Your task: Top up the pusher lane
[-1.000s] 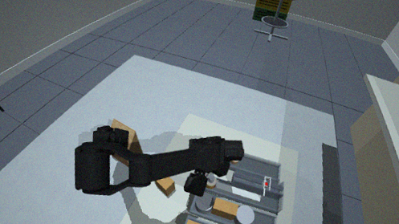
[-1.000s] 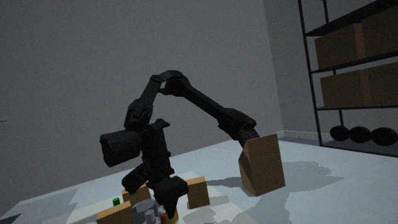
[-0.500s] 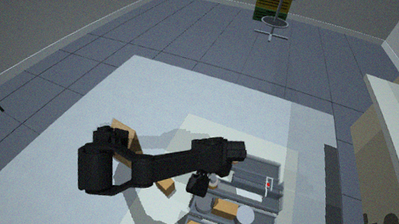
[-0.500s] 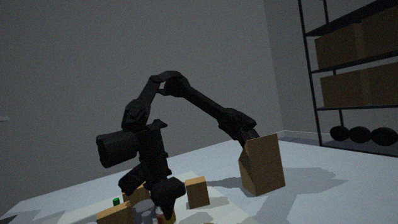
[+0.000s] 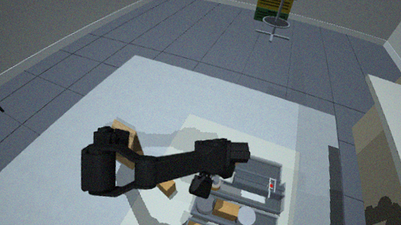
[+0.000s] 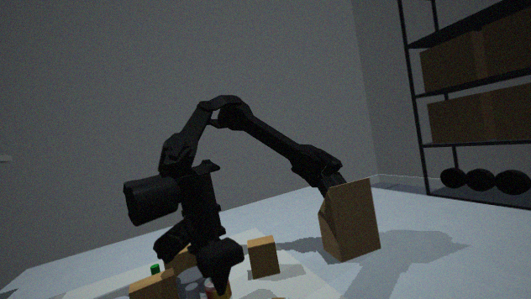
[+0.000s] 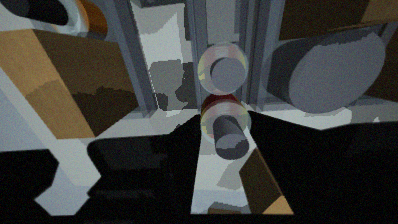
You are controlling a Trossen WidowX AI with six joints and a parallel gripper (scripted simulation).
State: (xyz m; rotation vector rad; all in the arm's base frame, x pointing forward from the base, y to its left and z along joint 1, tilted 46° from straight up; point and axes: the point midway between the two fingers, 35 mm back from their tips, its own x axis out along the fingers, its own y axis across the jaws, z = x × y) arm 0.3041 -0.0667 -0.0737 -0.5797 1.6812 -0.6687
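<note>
Now: the tan box 120 mm behind my gripper tip, 70 mm to the right of it and 10 mm below it. From my gripper tip the other things lie so: pusher plate (150 mm ahead, 30 mm to the left); then red mark (230 mm ahead, 40 mm to the left, 20 mm above).
</note>
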